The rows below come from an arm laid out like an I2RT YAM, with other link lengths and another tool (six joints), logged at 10 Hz.
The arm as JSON. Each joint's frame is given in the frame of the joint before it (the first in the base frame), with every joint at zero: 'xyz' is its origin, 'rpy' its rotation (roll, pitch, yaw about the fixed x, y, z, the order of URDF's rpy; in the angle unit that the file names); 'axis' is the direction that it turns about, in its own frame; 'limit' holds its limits. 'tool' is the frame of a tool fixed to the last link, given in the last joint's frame.
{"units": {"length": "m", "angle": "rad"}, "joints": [
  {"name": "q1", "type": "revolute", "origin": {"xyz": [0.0, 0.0, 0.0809], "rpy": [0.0, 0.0, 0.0]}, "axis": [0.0, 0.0, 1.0], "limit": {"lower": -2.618, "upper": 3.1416}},
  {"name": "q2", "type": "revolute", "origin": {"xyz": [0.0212, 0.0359, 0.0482], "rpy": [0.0, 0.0, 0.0]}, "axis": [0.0, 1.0, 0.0], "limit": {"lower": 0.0, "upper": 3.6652}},
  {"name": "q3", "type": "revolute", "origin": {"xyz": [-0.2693, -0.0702, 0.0], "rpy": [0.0, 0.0, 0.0]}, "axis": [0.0, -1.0, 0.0], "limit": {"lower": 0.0, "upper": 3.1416}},
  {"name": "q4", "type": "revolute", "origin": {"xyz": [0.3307, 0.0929, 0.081], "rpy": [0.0, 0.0, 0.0]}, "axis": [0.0, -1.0, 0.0], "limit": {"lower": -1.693, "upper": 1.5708}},
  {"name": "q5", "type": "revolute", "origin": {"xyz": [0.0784, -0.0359, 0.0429], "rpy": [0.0, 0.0, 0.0]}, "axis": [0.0, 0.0, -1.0], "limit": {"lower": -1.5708, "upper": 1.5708}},
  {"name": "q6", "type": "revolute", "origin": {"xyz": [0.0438, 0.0, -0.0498], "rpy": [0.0, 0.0, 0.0]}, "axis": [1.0, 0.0, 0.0], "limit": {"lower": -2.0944, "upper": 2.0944}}
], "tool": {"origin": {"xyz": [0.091, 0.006, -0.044], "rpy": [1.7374, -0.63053, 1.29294]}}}
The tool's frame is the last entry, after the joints.
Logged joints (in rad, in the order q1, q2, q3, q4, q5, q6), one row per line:
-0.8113 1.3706 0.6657 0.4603 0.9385 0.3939
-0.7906 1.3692 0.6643 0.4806 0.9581 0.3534
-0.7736 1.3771 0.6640 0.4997 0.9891 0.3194
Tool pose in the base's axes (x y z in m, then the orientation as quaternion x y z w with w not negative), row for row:
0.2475 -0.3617 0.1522 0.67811 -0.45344 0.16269 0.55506
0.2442 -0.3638 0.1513 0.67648 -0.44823 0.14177 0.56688
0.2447 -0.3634 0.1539 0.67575 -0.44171 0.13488 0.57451
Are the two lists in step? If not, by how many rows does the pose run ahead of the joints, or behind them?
The pose runs 2 rows behind the joints: the pose in row i belongs to the joints in row i - 2.
